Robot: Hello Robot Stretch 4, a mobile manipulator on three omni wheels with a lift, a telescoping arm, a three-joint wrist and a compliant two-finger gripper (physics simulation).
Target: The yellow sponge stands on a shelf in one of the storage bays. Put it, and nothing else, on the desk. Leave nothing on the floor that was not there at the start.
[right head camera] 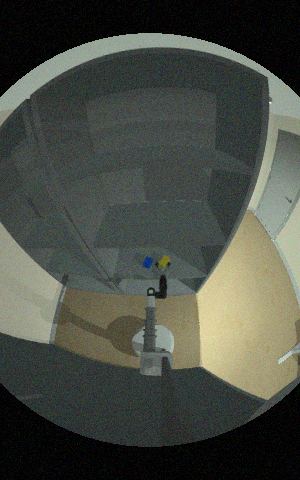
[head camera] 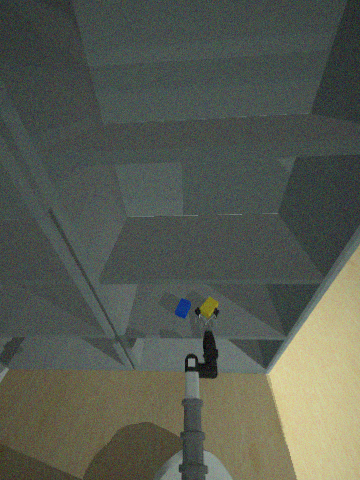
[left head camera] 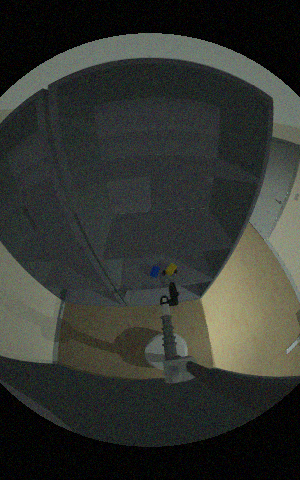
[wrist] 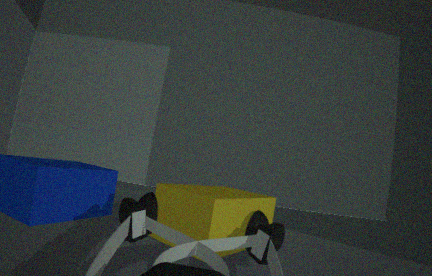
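The yellow sponge stands on a low shelf of the storage bay. My gripper is open at the sponge's near side. In the wrist view its left fingertip is just left of the sponge, and its right fingertip overlaps the sponge's right face. Whether the fingertips touch it I cannot tell. The sponge's lower edge is partly hidden by the fingers. I cannot make out the desk in these views.
A blue block stands close to the left of the left finger. Another shelf board lies above. An upright divider bounds the bay on the left, a side panel on the right. Wooden floor shows at the right.
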